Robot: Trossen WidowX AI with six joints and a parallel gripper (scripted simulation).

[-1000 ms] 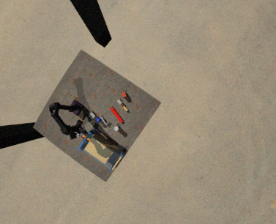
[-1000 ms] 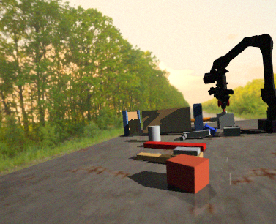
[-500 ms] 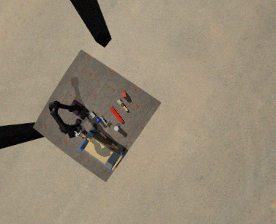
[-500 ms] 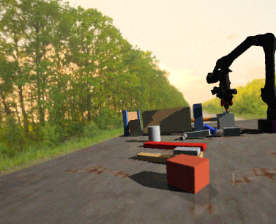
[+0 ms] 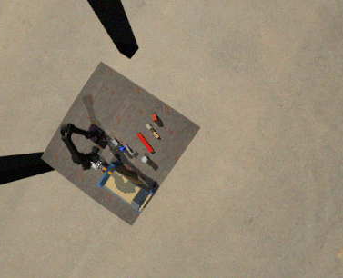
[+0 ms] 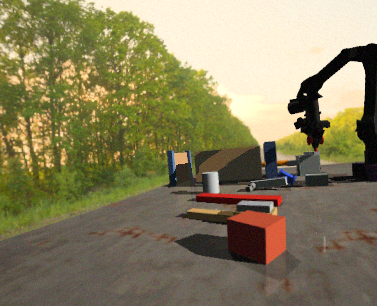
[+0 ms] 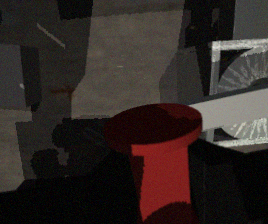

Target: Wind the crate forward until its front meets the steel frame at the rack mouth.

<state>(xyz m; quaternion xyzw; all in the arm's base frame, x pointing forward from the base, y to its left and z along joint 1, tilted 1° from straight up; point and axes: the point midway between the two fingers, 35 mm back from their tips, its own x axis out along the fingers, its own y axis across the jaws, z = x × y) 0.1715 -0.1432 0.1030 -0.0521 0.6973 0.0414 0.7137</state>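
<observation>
My gripper tip is 110 mm to the left of the winch and 80 mm above it. From my gripper tip the other things lie so: winch handle with red grip: 40 mm to the right, 10 mm below, 10 mm ahead; then dark block: 170 mm to the left, 100 mm below, 40 mm ahead; then red knob: 20 mm above.
</observation>
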